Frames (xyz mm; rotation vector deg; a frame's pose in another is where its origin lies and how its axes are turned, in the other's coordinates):
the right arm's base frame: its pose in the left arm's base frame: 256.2 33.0 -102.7 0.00 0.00 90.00
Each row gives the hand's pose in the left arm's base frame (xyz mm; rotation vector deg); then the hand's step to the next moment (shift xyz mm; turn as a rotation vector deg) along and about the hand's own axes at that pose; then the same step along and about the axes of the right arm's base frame.
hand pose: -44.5 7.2 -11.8 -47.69 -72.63 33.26
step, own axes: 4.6 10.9 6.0 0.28 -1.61 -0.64
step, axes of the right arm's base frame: 11.3 4.1 -5.6 -0.87 -0.58 1.41
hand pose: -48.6 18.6 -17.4 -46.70 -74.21 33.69
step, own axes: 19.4 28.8 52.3 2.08 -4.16 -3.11
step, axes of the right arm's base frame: 42.4 45.6 -7.8 -1.47 -3.19 4.35
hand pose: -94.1 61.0 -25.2 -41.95 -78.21 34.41
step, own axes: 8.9 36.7 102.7 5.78 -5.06 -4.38
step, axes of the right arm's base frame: 42.2 99.5 -16.9 0.59 -4.87 7.36
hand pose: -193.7 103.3 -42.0 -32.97 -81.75 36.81
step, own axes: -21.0 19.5 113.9 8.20 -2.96 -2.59
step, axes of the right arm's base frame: -3.1 115.5 -21.0 3.76 -3.04 7.70
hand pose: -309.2 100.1 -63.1 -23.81 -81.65 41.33
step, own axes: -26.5 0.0 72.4 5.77 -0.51 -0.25
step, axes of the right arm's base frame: -29.1 70.6 -10.5 3.54 -0.28 4.59
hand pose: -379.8 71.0 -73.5 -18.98 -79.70 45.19
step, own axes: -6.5 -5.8 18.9 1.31 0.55 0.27
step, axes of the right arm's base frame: -12.9 16.2 2.4 1.20 0.45 0.68
